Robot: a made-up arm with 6 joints. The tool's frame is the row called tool.
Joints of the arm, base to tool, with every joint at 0 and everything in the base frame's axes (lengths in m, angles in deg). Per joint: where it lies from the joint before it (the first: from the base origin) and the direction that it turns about. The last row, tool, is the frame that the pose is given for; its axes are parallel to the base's.
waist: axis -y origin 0 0 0.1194
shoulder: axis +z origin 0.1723 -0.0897 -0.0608
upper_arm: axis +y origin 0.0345 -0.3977 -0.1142
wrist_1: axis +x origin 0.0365 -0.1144 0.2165
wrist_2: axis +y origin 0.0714 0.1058 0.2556
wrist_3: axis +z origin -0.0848 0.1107 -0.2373
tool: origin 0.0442 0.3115 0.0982
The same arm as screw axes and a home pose.
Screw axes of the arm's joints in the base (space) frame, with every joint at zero. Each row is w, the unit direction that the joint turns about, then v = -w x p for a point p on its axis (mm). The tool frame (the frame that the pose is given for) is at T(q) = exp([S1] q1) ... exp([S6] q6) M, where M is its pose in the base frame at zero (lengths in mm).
S1: w 0 -1 0 v 119.4 0.0 0.0
S2: w 0 0 1 v -89.7 -172.3 0.0
S3: w 0 1 0 v 55.6 0.0 206.8
S4: w 1 0 0 v 0.0 160.9 601.8
S5: w 0 1 0 v -416.5 0.0 314.7
S6: w 0 0 1 v -385.3 -229.9 0.0
M =
1 0 0 274.1
0 1 0 -73.8
0 0 1 277.4
0 0 0 1

